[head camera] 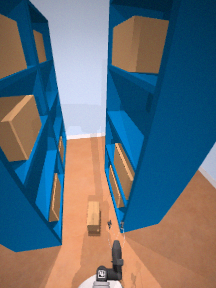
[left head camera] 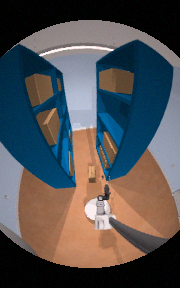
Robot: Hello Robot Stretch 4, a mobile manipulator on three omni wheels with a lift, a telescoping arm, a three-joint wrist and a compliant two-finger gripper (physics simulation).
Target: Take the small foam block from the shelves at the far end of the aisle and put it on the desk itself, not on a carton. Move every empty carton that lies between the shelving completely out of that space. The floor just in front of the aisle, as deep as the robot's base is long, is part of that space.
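Places are measured from the robot's base along level axes (x right, y back, z down), in centimetres.
Pixels of known places: end effector, tool point: (head camera: 115, 222) (left head camera: 105, 175).
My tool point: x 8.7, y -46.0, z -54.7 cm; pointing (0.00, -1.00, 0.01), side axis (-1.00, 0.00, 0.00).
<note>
Behind a point stands the place of what it marks.
A small brown carton (head camera: 93, 217) @(x -10.7, y -65.0, z -15.2 cm) (left head camera: 91, 173) @(x -10.8, y -65.5, z -15.2 cm) lies on the floor between the two blue shelf units, near the front end of the aisle. My gripper (head camera: 116, 224) @(x 8.7, y -46.0, z -54.7 cm) (left head camera: 106, 177) @(x 8.7, y -46.0, z -54.7 cm) is open and empty, its two fingertips apart, to the right of the carton and close to the front corner of the right shelf unit. It does not touch the carton in either view. I cannot make out the small foam block on the shelves. The desk does not show.
The left shelf unit (head camera: 30, 215) @(x -45.7, y -41.3, z -70.1 cm) (left head camera: 42, 167) @(x -60.6, y -37.9, z -87.2 cm) holds several cartons, among them a tilted one (head camera: 27, 130) @(x -51.2, y -77.3, z -109.3 cm) (left head camera: 48, 126) @(x -48.8, y -64.5, z -119.0 cm). The right shelf unit (head camera: 165, 125) @(x 24.8, y -57.6, z -126.9 cm) (left head camera: 145, 110) @(x 31.9, y -59.2, z -136.9 cm) holds a large carton (head camera: 137, 45) @(x 14.8, y -95.3, z -155.9 cm) (left head camera: 116, 81) @(x 16.8, y -95.7, z -154.0 cm) high up and flat ones low down. A pale wall (head camera: 80, 75) @(x -46.3, y -232.8, z -117.8 cm) closes the far end.
</note>
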